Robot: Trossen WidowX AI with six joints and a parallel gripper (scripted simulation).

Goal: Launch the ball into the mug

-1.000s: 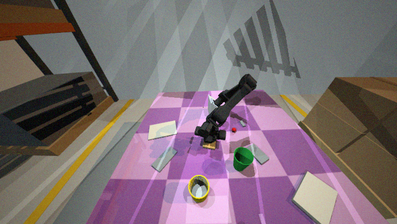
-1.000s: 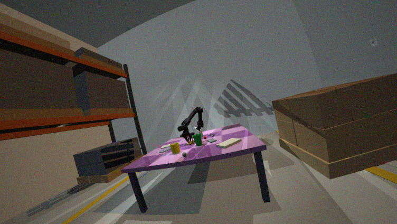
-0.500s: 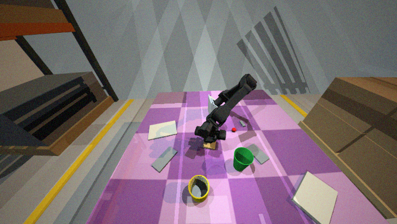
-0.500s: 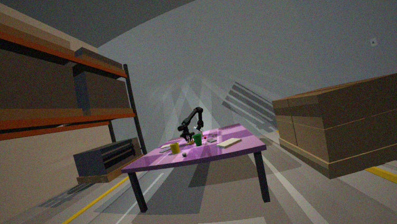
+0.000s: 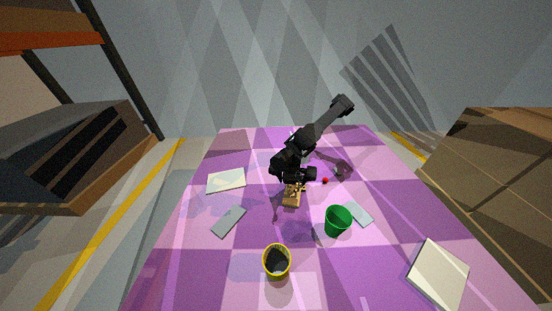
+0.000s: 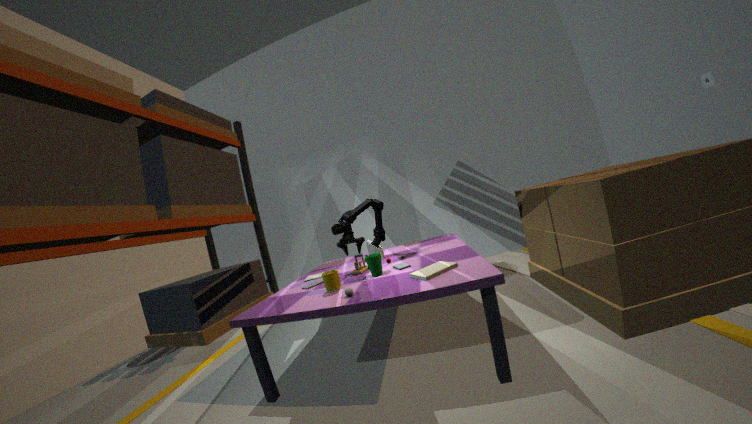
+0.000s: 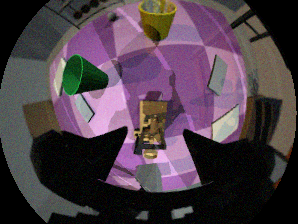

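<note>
My gripper tip is 10 cm past the red ball, 20 cm to the right of it and 11 cm above it. From my gripper tip the other things lie so: yellow mug 27 cm ahead, 8 cm to the right, 10 cm below; wooden catapult 7 cm behind, 4 cm to the left, 7 cm below; green mug 16 cm ahead, 15 cm to the left, 9 cm below.
</note>
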